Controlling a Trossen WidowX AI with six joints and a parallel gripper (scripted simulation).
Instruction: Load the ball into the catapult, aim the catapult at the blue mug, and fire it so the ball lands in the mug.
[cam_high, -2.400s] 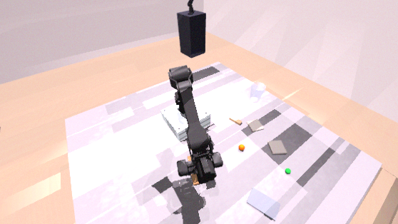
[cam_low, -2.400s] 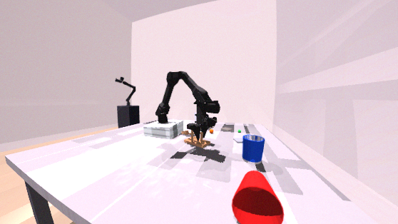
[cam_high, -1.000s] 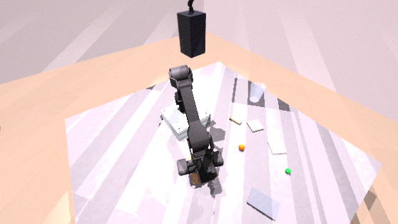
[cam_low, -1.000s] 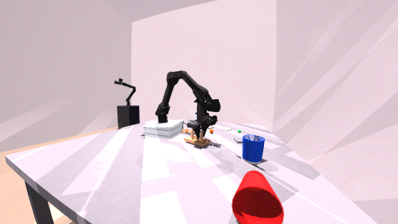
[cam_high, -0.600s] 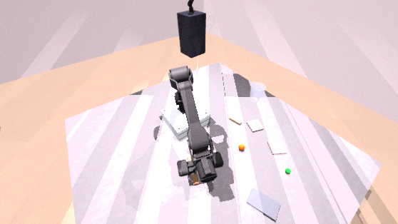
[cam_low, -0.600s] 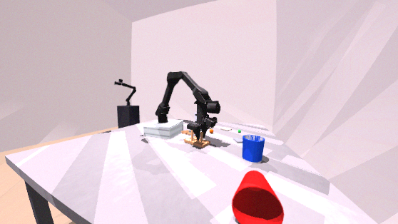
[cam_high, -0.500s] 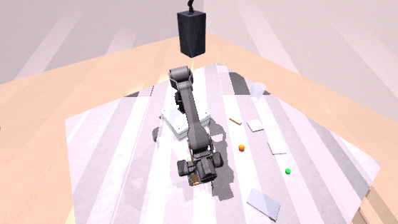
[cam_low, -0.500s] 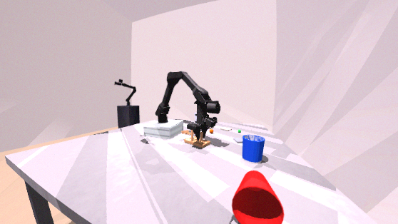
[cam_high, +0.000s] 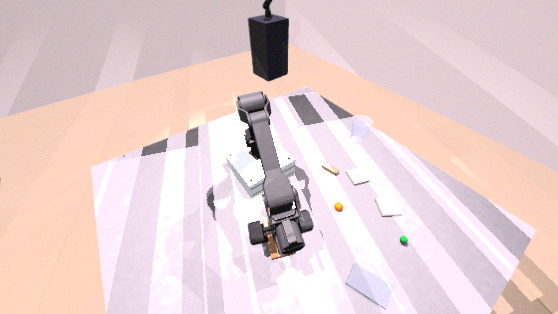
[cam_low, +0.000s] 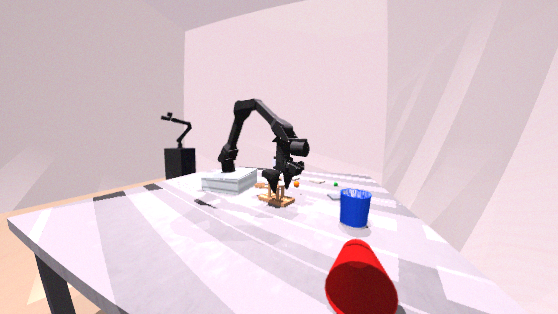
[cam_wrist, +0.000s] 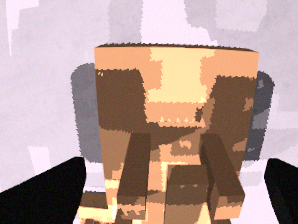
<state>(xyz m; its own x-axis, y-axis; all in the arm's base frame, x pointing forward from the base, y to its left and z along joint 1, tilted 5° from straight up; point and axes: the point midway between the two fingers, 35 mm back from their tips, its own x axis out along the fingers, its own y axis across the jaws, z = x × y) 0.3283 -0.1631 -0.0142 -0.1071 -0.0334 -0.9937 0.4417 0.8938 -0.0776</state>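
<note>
Right now the orange ball is 4 cm ahead of my gripper tip, 25 cm to the left of it and 3 cm below it. From my gripper tip the other things lie so: flat grey plate: 27 cm ahead, 12 cm to the left, 4 cm below; then wooden catapult: 5 cm behind, 5 cm to the left; then blue mug: 26 cm ahead, 13 cm to the right, 2 cm below.
</note>
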